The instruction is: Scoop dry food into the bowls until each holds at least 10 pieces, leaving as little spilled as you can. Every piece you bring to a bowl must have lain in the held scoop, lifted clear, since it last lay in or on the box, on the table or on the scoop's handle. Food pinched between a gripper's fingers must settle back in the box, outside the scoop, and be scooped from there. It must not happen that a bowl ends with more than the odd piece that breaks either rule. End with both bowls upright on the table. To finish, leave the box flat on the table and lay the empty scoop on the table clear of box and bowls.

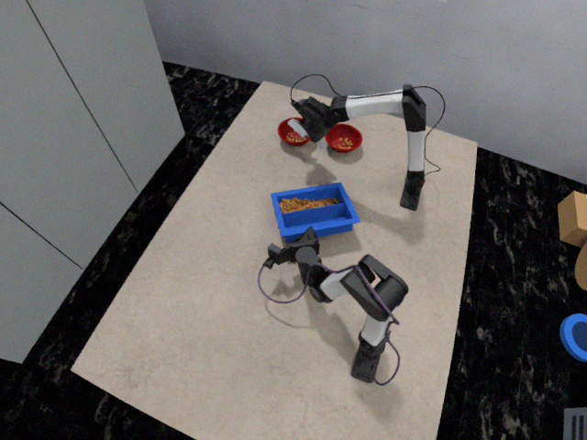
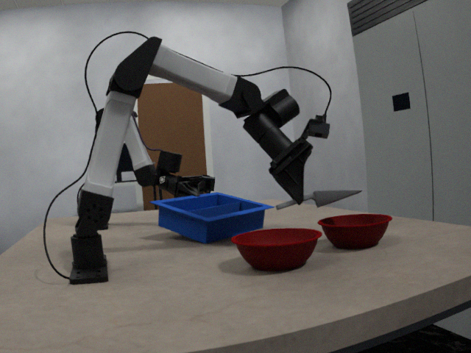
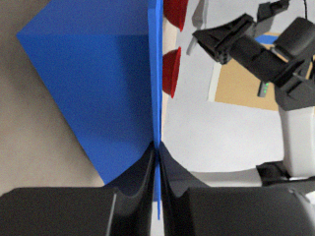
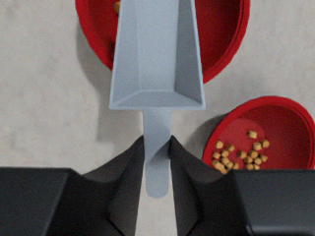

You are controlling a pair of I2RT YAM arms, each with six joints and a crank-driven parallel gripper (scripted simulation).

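The grey scoop is 40 mm ahead of my right hand and 20 mm to the right of it. From my right hand the other things lie so: blue box 110 mm behind, 300 mm to the left, 40 mm below.
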